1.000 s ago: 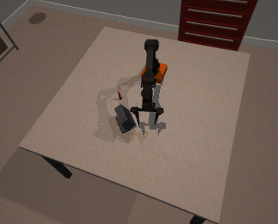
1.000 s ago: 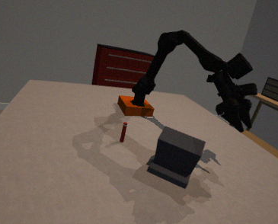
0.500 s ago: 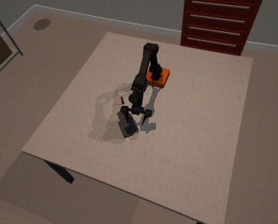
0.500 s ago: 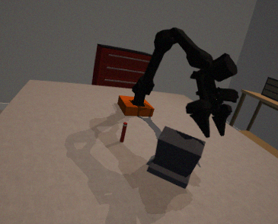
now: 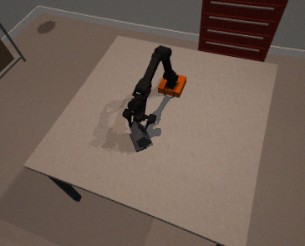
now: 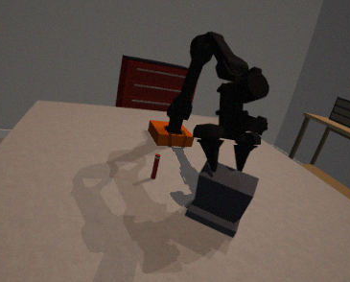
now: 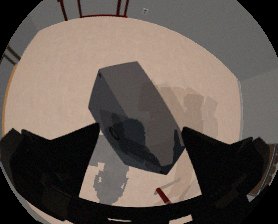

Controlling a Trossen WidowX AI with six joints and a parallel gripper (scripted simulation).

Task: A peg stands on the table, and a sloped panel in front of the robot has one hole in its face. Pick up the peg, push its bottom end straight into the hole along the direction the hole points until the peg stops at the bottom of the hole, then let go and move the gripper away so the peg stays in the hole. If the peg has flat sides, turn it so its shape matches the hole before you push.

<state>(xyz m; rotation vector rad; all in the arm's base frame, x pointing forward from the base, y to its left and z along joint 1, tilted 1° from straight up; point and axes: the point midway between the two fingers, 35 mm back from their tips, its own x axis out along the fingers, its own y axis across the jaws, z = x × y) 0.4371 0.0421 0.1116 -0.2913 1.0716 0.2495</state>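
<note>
Now: the panel 5 cm below my gripper tip and 1 cm to the left of it. Also, from my gripper tip: red peg 15 cm to the right, 14 cm behind, 7 cm below.
</note>
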